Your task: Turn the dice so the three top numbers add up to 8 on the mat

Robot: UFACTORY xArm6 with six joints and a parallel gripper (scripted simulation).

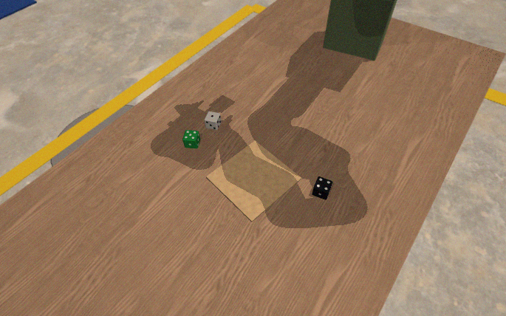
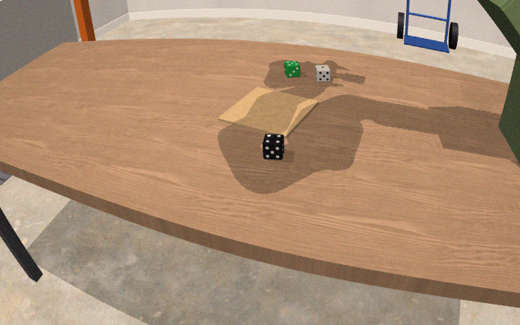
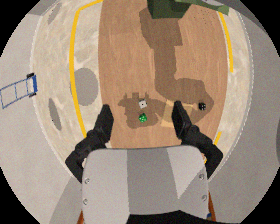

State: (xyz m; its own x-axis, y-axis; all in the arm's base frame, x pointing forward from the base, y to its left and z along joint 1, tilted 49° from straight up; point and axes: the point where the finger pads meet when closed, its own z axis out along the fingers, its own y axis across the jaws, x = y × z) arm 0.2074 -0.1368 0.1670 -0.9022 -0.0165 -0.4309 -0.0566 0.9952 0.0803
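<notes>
Now: the green die 150 mm ahead of my hand and 300 mm below it. Also, from my hand: tan mat (120 mm ahead, 170 mm to the left, 310 mm below); then white die (80 mm ahead, 10 mm to the right, 300 mm below); then black die (50 mm ahead, 290 mm to the left, 300 mm below).
</notes>
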